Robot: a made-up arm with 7 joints.
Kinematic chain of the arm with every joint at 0, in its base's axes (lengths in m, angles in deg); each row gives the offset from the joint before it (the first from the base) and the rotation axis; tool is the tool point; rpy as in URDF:
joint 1: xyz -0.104 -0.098 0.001 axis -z
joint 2: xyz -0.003 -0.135 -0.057 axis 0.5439 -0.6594 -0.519
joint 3: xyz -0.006 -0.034 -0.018 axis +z
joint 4: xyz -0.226 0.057 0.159 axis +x
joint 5: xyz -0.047 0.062 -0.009 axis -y
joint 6: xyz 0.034 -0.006 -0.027 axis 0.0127 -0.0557 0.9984
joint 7: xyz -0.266 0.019 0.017 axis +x
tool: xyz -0.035 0.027 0.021 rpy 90 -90 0
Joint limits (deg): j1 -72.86..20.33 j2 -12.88..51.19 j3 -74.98..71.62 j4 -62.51..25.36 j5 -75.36..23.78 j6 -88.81..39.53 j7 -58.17..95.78
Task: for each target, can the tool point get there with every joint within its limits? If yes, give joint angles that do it. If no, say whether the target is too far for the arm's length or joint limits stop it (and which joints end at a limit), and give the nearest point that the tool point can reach.
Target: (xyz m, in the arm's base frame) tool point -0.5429 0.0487 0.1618
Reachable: yes | joints -4.97 29.85 -7.57 -7.98 -39.31 -15.91 19.54
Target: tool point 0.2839 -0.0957 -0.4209
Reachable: no: joint limits stop it (at a limit: joint 1, joint 2, joint 3, joint 6) | nearest point 0.1293 -0.0414 -0.2255 | short by 0.255 m
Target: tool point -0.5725 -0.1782 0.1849
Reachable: yes | joints -31.56 13.68 -13.85 16.79 -14.44 -22.65 57.21
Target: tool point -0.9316 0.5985 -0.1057
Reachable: no: too far | nearest point -0.5923 0.2026 -0.0750 | short by 0.522 m
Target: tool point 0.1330 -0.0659 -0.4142
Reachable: no: joint limits stop it (at a limit: joint 1, joint 2, joint 3, joint 6) | nearest point 0.0628 -0.0349 -0.2687 | short by 0.164 m
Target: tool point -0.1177 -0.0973 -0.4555
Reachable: no: joint limits stop it (at a limit: joint 2, joint 4, joint 6) | nearest point -0.2128 -0.0924 -0.3950 | short by 0.113 m
